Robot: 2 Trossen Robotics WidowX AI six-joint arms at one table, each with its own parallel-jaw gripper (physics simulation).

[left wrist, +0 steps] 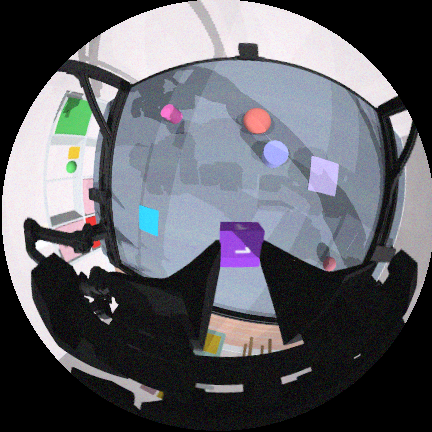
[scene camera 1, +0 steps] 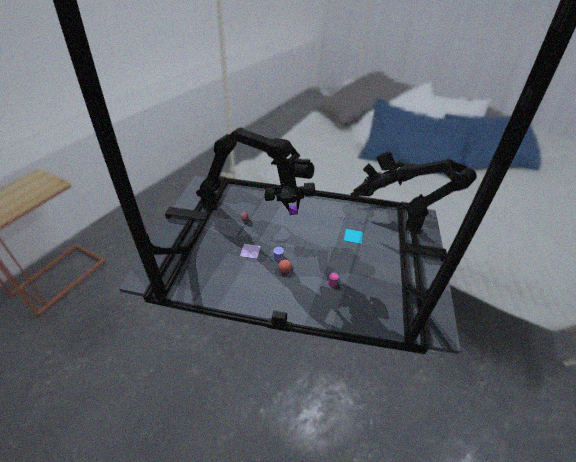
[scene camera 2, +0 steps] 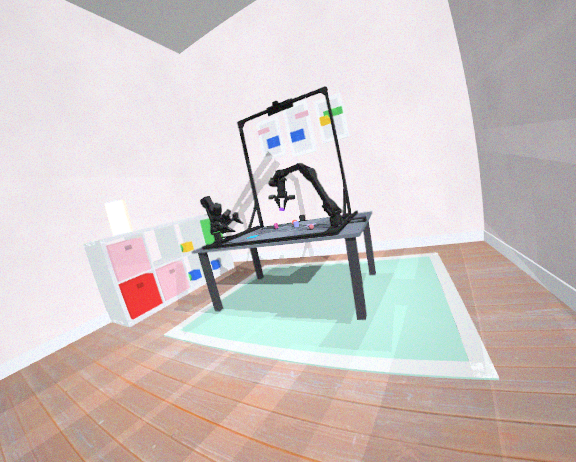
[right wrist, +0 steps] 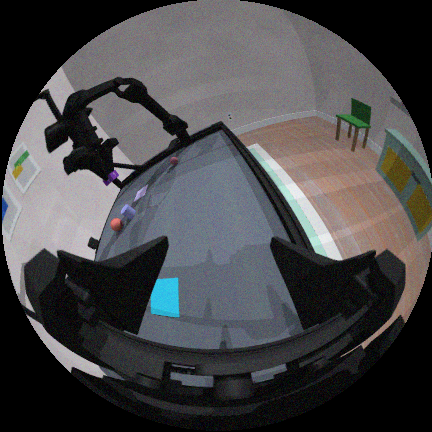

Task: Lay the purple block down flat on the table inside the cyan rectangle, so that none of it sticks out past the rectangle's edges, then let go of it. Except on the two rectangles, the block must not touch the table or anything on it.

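Pixels of known places: left gripper, fingertip midpoint: (left wrist: 239, 244) (scene camera 1: 293, 210) (scene camera 2: 282, 209) (right wrist: 110, 177); right gripper, fingertip midpoint: (scene camera 1: 352, 192) (scene camera 2: 239, 227) (right wrist: 220, 241); left arm's base, link origin: (scene camera 1: 208, 203) (scene camera 2: 337, 224) (right wrist: 185, 140); right arm's base, link origin: (left wrist: 103, 229) (scene camera 1: 413, 227) (scene camera 2: 218, 241).
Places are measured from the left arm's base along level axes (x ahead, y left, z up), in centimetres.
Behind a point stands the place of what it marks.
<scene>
The purple block (scene camera 1: 293, 210) {x 28.2, y -33.9, z 15.1 cm} (scene camera 2: 282, 209) {x 28.6, y -30.9, z 14.0 cm} (left wrist: 241, 248) {x 28.4, y -32.7, z 15.1 cm} (right wrist: 110, 177) {x 30.6, y -32.2, z 14.3 cm} is held up above the table between the fingertips of my left gripper (scene camera 1: 293, 204) {x 28.7, y -32.7, z 14.3 cm} (left wrist: 239, 244) {x 28.7, y -32.7, z 14.3 cm}, which is shut on it. The cyan rectangle (scene camera 1: 353, 236) {x 54.5, y -39.1, z -1.8 cm} (scene camera 2: 253, 237) {x 54.0, y -38.2, z -2.4 cm} (left wrist: 149, 220) {x 53.9, y -38.5, z -1.8 cm} (right wrist: 165, 297) {x 55.1, y -38.4, z -1.8 cm} lies flat on the table with nothing on it, to the right of the block in scene camera 1 and to its left in the left wrist view. My right gripper (right wrist: 220, 241) {x 60.4, y -23.2, z 8.8 cm} is open and empty, raised over the table's side near the cyan rectangle. The pale lilac rectangle (scene camera 1: 250, 251) {x 10.4, y -33.8, z -1.8 cm} (left wrist: 324, 176) {x 10.5, y -33.4, z -1.8 cm} (right wrist: 140, 193) {x 11.6, y -33.7, z -1.8 cm} lies flat and bare.
A blue-violet cylinder (scene camera 1: 278, 253) {x 19.5, y -41.9, z 2.2 cm} (left wrist: 275, 153) {x 20.3, y -40.2, z 2.2 cm} and an orange-red ball (scene camera 1: 285, 266) {x 19.8, y -49.2, z 2.4 cm} (left wrist: 257, 120) {x 20.7, y -46.5, z 2.8 cm} stand close together. A pink cylinder (scene camera 1: 333, 280) {x 34.2, y -60.6, z 1.8 cm} (left wrist: 171, 114) {x 34.6, y -57.6, z 1.6 cm} stands farther off. A small red ball (scene camera 1: 244, 216) {x 13.0, y -15.1, z 0.8 cm} (left wrist: 329, 263) {x 13.9, y -14.9, z 0.9 cm} lies near the left arm's base. A black frame surrounds the table.
</scene>
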